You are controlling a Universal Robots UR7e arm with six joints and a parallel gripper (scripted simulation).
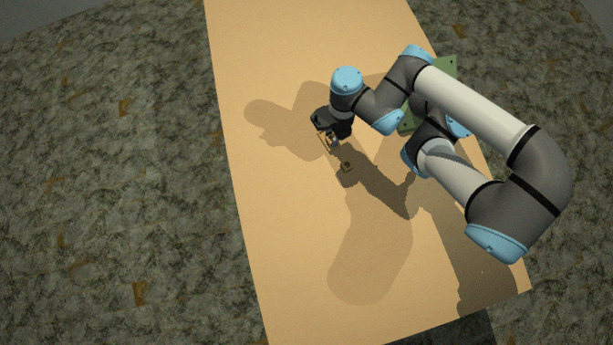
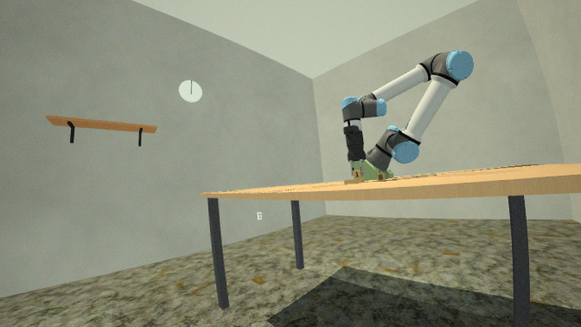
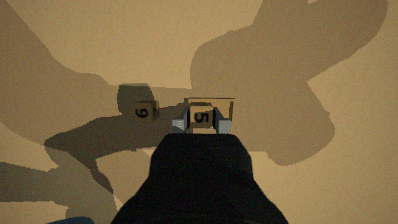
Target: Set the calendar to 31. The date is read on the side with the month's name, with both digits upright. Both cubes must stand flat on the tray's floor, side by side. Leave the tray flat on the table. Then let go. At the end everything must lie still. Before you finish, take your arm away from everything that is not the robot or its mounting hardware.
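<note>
Right now the wooden tray is 4 cm below my hand and 2 cm to the right of it.
</note>
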